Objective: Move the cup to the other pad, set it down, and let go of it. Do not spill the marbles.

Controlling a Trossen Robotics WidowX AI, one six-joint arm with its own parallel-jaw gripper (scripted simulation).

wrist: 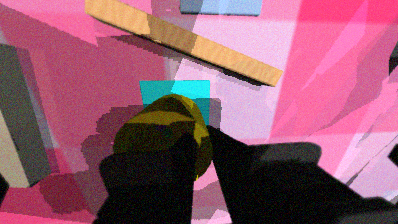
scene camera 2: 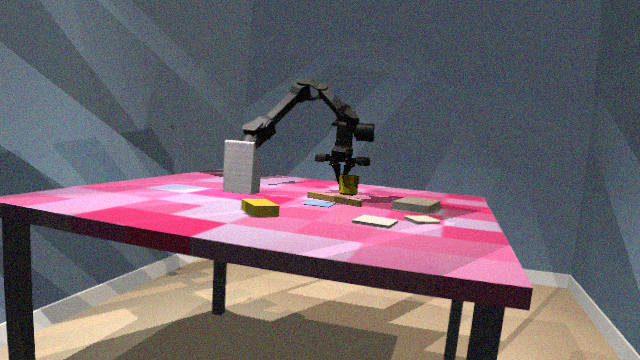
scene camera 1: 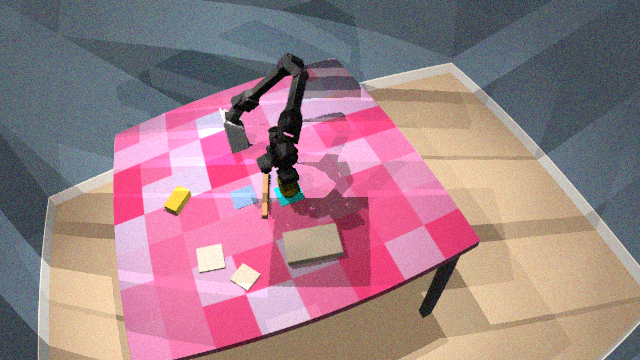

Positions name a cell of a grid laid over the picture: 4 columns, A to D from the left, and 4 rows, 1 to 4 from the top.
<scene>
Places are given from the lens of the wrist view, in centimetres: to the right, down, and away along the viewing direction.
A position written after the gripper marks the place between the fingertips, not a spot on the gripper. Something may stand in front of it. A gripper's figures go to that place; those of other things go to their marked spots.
gripper (wrist: C3): 0, 2, 11
teal pad (wrist: B2): 0, -3, 15
</scene>
